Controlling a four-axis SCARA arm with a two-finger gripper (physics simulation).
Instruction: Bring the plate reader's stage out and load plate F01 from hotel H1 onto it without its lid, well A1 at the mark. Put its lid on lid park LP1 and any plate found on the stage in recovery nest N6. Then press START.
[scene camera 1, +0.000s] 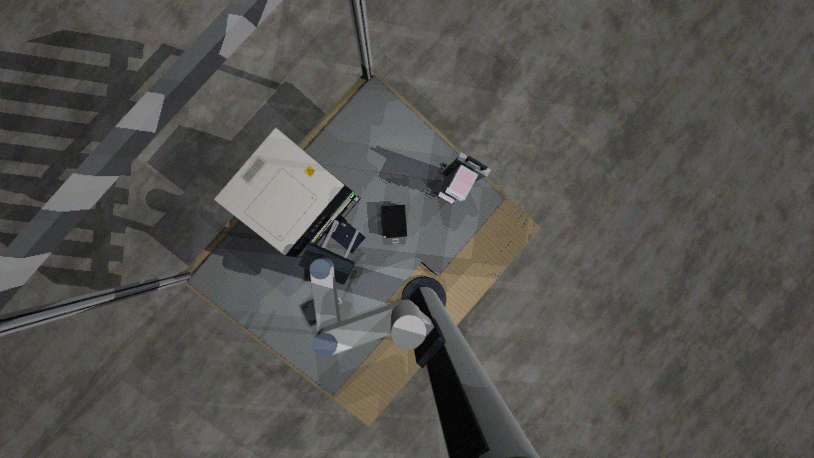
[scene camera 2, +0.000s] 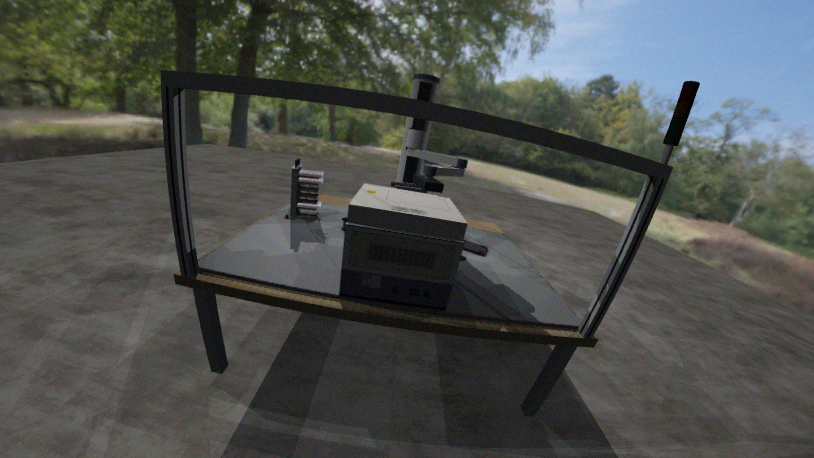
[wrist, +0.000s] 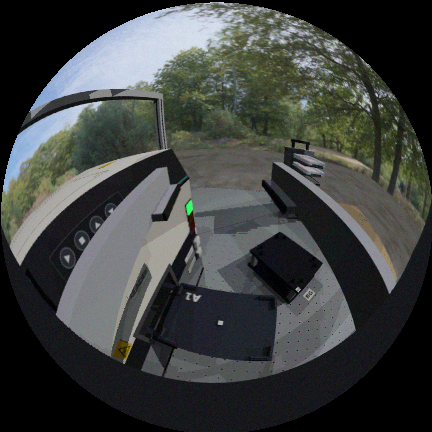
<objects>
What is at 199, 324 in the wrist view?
A plate reader stage.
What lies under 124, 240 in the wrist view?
The gripper.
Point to the gripper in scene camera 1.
347, 225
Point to a row of buttons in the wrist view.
At 64, 256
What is the gripper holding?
Nothing.
</objects>
